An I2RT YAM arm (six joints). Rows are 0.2 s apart.
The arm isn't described. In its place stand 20 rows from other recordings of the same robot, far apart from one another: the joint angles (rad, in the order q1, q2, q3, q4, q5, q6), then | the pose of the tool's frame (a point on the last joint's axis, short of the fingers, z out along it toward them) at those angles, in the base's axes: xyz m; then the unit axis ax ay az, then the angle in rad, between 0 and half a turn.
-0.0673 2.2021 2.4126 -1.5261 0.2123 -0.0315 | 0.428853, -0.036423, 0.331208, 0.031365, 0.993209, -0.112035, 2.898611
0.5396 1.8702 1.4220 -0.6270 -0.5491 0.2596 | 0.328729, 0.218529, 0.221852, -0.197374, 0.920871, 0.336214, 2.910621
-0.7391 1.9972 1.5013 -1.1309 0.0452 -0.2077 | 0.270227, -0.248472, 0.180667, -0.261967, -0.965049, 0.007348, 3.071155
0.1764 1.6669 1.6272 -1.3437 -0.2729 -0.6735 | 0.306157, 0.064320, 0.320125, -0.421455, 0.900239, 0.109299, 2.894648
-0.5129 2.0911 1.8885 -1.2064 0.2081 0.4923 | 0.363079, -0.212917, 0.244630, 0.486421, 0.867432, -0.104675, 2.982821
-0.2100 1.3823 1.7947 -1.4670 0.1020 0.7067 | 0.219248, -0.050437, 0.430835, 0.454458, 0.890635, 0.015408, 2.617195
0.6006 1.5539 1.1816 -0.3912 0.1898 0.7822 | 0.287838, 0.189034, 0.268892, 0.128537, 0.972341, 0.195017, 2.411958
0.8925 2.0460 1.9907 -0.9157 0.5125 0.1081 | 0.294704, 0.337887, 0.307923, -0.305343, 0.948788, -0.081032, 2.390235
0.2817 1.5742 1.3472 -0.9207 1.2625 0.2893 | 0.305227, 0.053018, 0.303498, 0.134208, 0.834143, -0.534971, 2.479247
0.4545 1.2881 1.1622 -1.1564 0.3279 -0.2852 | 0.209523, 0.089617, 0.292532, -0.335097, 0.930042, -0.150774, 2.830400
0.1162 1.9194 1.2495 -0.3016 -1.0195 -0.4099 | 0.385585, 0.075540, 0.180031, -0.376111, 0.811348, 0.447499, 2.483584
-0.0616 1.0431 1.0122 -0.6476 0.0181 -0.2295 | 0.218665, -0.014132, 0.325208, -0.079294, 0.993788, -0.078088, 2.262056
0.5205 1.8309 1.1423 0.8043 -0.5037 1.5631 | 0.355548, 0.223616, 0.271405, 0.163441, 0.667845, 0.726133, 2.694014
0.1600 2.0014 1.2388 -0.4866 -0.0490 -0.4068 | 0.378246, 0.062808, 0.123598, -0.283433, 0.958982, 0.004354, 2.816529
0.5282 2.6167 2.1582 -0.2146 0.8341 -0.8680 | 0.506705, 0.265134, 0.130119, -0.418134, 0.787958, -0.451981, 2.470432
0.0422 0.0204 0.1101 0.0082 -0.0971 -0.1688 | 0.103363, 0.007819, 0.211289, -0.158337, 0.987156, -0.021249, 1.473769
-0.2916 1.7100 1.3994 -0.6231 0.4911 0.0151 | 0.350454, -0.122719, 0.272481, 0.224223, 0.933182, -0.280883, 2.596717
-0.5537 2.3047 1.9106 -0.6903 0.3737 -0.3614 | 0.415193, -0.271954, 0.176148, 0.137295, 0.953403, -0.268651, 2.875548
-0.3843 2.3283 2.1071 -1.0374 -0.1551 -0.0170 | 0.453655, -0.177529, 0.206201, 0.170412, 0.984357, 0.044732, 2.805734
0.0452 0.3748 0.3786 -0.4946 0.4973 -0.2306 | 0.112607, -0.011907, 0.221454, 0.012567, 0.956473, -0.291550, 2.147926
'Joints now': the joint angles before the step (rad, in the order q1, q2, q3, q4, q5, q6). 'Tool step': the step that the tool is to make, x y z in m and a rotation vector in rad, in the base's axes. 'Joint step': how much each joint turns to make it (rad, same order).
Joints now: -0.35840 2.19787 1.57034 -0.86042 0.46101 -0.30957
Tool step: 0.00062 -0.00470 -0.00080 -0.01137 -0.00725 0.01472
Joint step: -0.00954 0.00151 -0.00231 0.02709 0.00573 -0.02785
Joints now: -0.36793 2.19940 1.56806 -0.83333 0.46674 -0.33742
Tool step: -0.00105 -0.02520 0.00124 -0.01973 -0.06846 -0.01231
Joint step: -0.05685 0.00002 0.00002 0.09193 -0.01488 -0.04769
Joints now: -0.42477 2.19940 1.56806 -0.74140 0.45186 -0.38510
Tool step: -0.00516 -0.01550 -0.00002 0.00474 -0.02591 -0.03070
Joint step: -0.03891 0.00075 0.00000 0.02440 -0.01679 -0.00533
